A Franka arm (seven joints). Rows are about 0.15 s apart.
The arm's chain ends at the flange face. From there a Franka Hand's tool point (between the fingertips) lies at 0.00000 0.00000 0.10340 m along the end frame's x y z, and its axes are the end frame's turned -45 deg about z.
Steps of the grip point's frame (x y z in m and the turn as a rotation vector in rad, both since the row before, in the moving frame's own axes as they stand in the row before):
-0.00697, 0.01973, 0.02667, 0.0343, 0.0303, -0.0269
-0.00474, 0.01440, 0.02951, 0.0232, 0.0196, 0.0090
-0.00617, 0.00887, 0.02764, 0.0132, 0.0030, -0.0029
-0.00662, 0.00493, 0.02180, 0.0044, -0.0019, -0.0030
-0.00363, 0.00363, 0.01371, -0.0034, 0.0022, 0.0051
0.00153, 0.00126, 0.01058, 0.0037, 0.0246, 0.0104
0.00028, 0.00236, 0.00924, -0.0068, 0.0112, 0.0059
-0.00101, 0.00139, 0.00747, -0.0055, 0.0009, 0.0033
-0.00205, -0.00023, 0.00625, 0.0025, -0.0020, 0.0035
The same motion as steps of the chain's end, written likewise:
0.00938, 0.02360, 0.02678, 0.0457, -0.0028, -0.0269
0.00708, 0.01666, 0.02956, 0.0303, -0.0025, 0.0090
0.00266, 0.01182, 0.02765, 0.0115, -0.0072, -0.0029
-0.00073, 0.00835, 0.02180, 0.0018, -0.0045, -0.0030
-0.00041, 0.00504, 0.01371, -0.0008, 0.0040, 0.0051
0.00043, 0.00187, 0.01061, 0.0200, 0.0148, 0.0104
0.00055, 0.00179, 0.00925, 0.0031, 0.0127, 0.0059
-0.00020, 0.00136, 0.00747, -0.0033, 0.0045, 0.0033
-0.00128, 0.00132, 0.00625, 0.0004, -0.0032, 0.0035

